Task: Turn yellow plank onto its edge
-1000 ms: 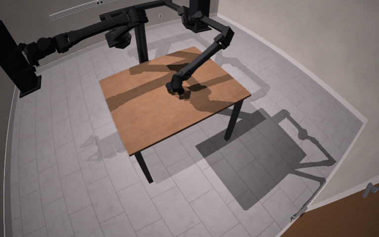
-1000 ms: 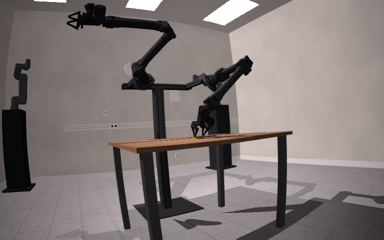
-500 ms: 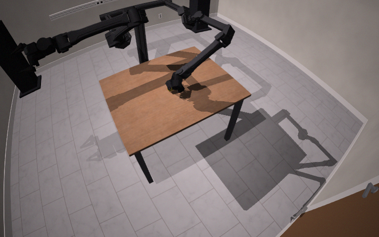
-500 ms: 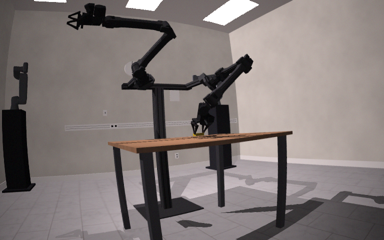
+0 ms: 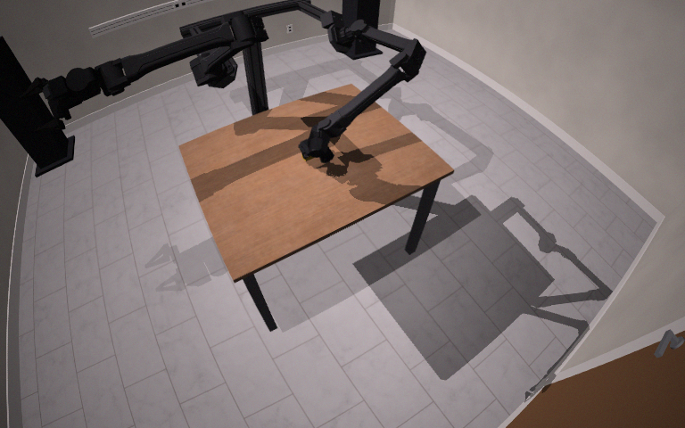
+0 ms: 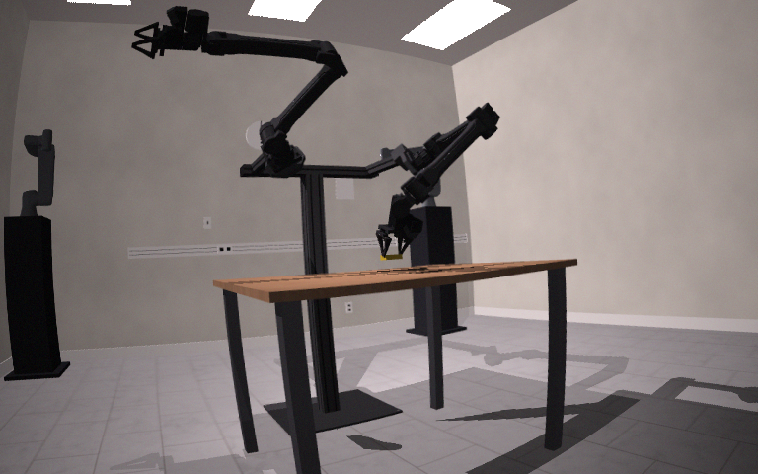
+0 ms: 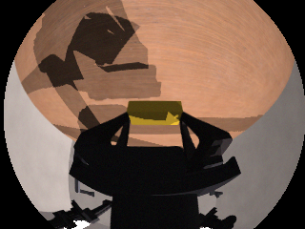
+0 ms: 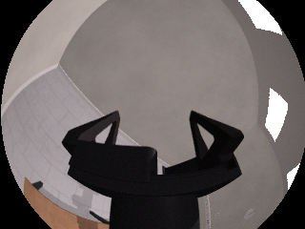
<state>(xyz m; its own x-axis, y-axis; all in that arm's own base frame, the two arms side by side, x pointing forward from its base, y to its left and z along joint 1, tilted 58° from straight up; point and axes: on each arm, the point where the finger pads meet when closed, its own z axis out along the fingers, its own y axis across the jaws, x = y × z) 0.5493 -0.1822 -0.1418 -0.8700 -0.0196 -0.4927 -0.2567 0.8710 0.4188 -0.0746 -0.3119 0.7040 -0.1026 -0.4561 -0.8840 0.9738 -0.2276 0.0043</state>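
My left gripper is now 10 mm above the yellow plank.
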